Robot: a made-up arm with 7 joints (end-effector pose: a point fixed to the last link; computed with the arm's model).
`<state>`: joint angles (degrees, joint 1 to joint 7).
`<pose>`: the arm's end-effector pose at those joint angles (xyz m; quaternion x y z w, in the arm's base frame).
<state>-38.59 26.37 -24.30 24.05 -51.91 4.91 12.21</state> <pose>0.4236 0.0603 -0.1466 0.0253 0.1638 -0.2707 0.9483</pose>
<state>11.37 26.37 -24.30 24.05 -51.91 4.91 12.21</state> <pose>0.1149 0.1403 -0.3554 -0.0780 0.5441 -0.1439 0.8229</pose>
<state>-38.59 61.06 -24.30 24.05 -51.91 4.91 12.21</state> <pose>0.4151 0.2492 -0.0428 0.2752 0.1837 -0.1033 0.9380</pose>
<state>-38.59 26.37 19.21 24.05 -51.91 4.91 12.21</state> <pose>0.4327 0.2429 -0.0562 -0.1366 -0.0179 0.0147 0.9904</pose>
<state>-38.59 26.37 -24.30 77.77 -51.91 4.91 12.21</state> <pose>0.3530 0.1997 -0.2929 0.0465 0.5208 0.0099 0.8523</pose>
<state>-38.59 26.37 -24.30 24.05 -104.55 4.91 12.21</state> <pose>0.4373 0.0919 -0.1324 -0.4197 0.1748 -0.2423 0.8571</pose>
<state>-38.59 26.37 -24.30 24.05 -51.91 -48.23 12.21</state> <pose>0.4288 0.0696 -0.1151 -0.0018 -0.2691 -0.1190 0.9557</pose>
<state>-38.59 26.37 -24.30 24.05 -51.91 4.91 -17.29</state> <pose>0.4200 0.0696 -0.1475 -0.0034 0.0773 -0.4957 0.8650</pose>
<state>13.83 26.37 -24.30 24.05 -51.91 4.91 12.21</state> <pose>0.0959 0.1424 -0.3581 -0.0828 0.5608 -0.1368 0.8124</pose>
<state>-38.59 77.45 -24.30 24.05 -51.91 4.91 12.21</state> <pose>0.3926 0.3106 0.0369 0.3859 0.1874 -0.0199 0.9031</pose>
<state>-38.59 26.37 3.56 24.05 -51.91 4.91 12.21</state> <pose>0.4458 0.1738 -0.0819 -0.0794 0.0485 -0.0899 0.9916</pose>
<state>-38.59 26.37 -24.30 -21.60 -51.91 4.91 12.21</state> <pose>0.3409 -0.0072 0.0029 0.0028 -0.1707 -0.4652 0.8686</pose>
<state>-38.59 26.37 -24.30 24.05 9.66 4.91 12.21</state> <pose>0.4143 0.0556 -0.1884 0.5325 0.1085 -0.2328 0.8065</pose>
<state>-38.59 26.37 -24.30 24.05 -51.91 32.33 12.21</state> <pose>0.4107 0.0600 -0.1587 0.0376 0.3794 -0.3282 0.8643</pose>
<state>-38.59 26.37 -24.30 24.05 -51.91 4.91 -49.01</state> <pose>0.4214 0.0798 -0.1504 -0.0341 -0.0213 -0.7009 0.7121</pose>
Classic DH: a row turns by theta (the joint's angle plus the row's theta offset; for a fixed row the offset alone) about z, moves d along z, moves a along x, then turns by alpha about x. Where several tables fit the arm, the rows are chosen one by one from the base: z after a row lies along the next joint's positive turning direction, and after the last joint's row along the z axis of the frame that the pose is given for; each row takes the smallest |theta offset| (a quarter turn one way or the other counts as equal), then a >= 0, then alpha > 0; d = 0 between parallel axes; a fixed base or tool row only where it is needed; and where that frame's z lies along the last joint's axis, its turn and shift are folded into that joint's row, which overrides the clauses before.
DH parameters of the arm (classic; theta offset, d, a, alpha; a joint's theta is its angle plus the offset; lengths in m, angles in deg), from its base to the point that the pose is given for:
base (fixed): -4.07 0.0652 0.029 -74.51
joint 1: -75.12 0.0475 -0.0042 -90
joint 2: 74 0.0155 -0.0348 90
joint 3: 90 -0.2675 0.0539 -90
joint 4: 90 0.0075 0.0278 90
joint 5: 0 0.2016 -0.029 -90
joint 6: -90 -0.023 0.0475 90
joint 7: 1.05 -0.044 -0.0149 20.49
tool (fixed): -23.21 0.0364 0 0

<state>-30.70 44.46 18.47 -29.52 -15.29 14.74 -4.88</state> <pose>0.3274 0.1835 0.0975 0.4686 -0.2179 -0.1337 0.8456</pose>
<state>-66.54 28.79 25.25 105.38 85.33 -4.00 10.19</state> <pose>0.3902 0.1978 -0.2115 0.6415 0.4426 -0.2656 0.5675</pose>
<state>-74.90 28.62 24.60 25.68 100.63 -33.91 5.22</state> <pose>0.5142 0.2033 0.1373 0.9122 -0.0880 0.1302 0.3785</pose>
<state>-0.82 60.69 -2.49 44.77 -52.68 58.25 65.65</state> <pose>0.1950 0.4133 -0.1894 0.2580 0.7953 0.4105 0.3640</pose>
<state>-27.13 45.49 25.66 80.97 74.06 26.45 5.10</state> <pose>0.1913 0.4127 -0.2346 0.5297 0.7913 0.0086 0.3053</pose>
